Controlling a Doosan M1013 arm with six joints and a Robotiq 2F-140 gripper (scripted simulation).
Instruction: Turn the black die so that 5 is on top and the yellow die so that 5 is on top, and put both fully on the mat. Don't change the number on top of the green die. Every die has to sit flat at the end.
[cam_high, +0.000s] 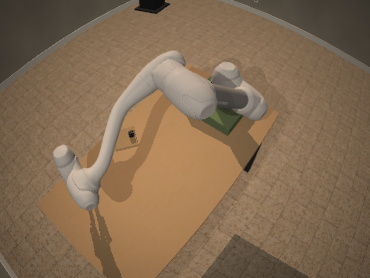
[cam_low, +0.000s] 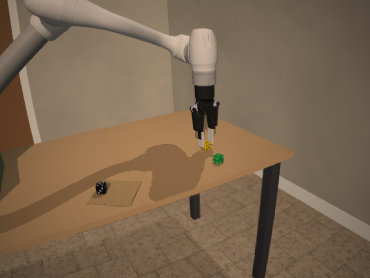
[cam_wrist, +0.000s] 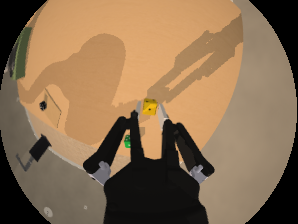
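The yellow die lies 40 mm below my hand. Round my hand: black die (470 mm behind, 20 mm to the right, 30 mm below); then mat (430 mm behind, 40 mm to the right, 50 mm below); then green die (50 mm behind, 120 mm to the right, 40 mm below).
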